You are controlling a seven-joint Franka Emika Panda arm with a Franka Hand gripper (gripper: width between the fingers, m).
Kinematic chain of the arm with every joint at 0, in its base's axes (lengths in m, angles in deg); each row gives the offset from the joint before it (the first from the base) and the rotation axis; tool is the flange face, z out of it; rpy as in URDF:
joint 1: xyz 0 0 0.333 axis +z
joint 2: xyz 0 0 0 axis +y
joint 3: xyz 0 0 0.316 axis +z
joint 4: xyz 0.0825 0 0 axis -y
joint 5: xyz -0.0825 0 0.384 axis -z
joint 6: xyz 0 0 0 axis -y
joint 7: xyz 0.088 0 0 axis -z
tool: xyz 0 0 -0.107 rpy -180 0 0
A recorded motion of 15 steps. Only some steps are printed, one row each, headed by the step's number.
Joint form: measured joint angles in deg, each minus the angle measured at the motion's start. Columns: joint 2, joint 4, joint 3, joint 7, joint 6, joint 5, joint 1.
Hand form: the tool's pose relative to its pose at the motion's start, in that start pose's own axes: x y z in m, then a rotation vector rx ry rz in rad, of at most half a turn. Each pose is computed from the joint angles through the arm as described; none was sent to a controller.
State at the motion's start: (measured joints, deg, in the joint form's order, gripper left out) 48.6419 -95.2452 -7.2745 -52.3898 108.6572 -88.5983 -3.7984
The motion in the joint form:
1: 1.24 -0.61 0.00 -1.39 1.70 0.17 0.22
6: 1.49 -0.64 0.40 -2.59 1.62 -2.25 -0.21
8: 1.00 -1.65 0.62 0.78 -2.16 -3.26 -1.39
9: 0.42 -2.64 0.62 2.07 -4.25 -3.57 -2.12
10: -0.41 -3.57 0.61 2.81 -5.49 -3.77 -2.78
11: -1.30 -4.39 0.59 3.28 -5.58 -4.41 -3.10
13: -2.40 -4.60 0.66 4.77 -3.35 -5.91 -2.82
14: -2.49 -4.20 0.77 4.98 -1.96 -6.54 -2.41
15: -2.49 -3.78 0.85 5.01 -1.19 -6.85 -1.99
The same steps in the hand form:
1: -0.0077 0.0191 0.0038 -0.0328 0.0011 0.0027
6: -0.0065 0.0204 0.0041 -0.0049 0.0331 0.0028
8: -0.0109 0.0185 -0.0010 0.0610 0.0226 0.0819
9: -0.0145 0.0174 -0.0066 0.0936 0.0156 0.1162
10: -0.0163 0.0145 -0.0135 0.1143 0.0165 0.1350
11: -0.0164 0.0106 -0.0190 0.1236 0.0307 0.1472
13: -0.0105 0.0016 -0.0223 0.1137 0.0717 0.1668
14: -0.0070 -0.0019 -0.0199 0.1040 0.0882 0.1648
15: -0.0046 -0.0054 -0.0165 0.0989 0.0941 0.1586

